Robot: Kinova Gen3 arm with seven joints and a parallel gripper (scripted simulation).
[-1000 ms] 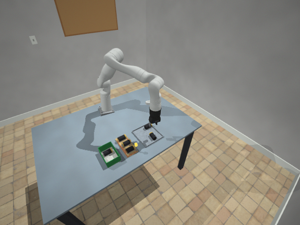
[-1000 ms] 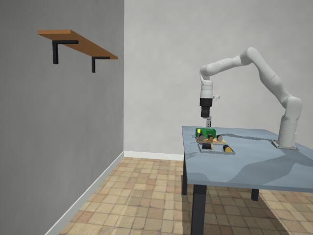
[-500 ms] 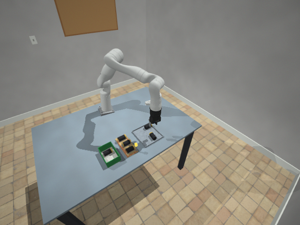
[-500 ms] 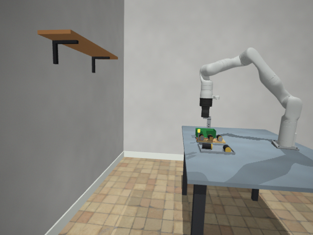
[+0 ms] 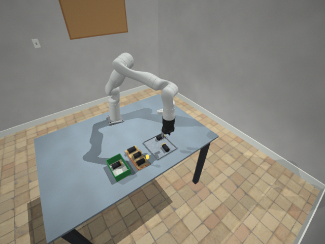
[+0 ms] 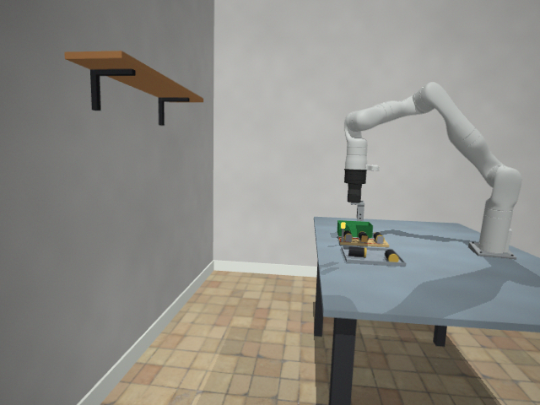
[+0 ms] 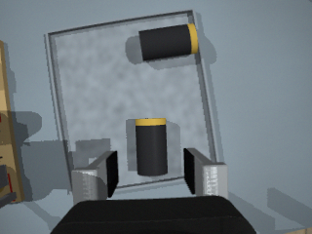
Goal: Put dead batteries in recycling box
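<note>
My gripper is now 150 mm above the grey tray, 50 mm past it and 20 mm to the left of it. Also, from my hand: green recycling box 360 mm to the right, 140 mm below.
</note>
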